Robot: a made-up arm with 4 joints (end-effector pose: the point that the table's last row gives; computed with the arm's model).
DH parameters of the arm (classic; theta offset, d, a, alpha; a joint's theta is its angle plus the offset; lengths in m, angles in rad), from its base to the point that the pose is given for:
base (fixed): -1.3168 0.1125 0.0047 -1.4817
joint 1: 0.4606 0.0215 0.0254 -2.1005
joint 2: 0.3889 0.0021 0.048 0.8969
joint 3: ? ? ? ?
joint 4: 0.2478 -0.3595 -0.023 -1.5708
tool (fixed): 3.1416 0.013 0 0
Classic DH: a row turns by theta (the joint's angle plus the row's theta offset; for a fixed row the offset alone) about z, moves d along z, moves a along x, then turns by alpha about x.
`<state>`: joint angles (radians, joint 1 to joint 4).
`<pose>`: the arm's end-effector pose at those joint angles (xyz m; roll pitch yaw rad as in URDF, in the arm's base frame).
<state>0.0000 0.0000 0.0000 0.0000</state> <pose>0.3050 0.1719 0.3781 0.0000 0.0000 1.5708</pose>
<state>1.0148 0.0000 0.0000 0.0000</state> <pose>0.3688 -0.0633 0.3478 0.3132 -0.9780 1.5020</pose>
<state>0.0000 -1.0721 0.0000 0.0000</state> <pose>0.0448 0.1010 0.5203 -0.4994 -0.3496 2.5625</pose>
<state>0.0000 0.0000 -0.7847 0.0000</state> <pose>0.0112 0.3456 0.3108 -0.0746 0.3095 2.2795</pose>
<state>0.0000 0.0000 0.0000 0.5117</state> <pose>0.3050 0.1754 0.3651 0.0001 0.5117 1.5708</pose>
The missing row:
joint 3: -0.0694 -0.2292 -0.2767 -1.9224
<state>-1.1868 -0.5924 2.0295 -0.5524</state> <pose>0.2245 -0.2500 0.5433 -0.2165 -0.7922 0.3364</pose>
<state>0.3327 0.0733 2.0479 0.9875</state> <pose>0.0771 -0.4897 -0.0487 1.3917 0.6389 0.6031</pose>
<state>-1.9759 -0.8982 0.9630 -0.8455</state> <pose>0.3417 0.3418 0.2230 -0.4216 0.2735 1.4089</pose>
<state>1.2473 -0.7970 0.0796 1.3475</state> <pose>0.2551 -0.2287 0.3432 -0.4391 -0.3220 1.8696</pose>
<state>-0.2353 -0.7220 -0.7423 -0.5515</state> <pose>-0.1998 0.2327 0.3568 -0.2854 -0.1729 2.9230</pose>
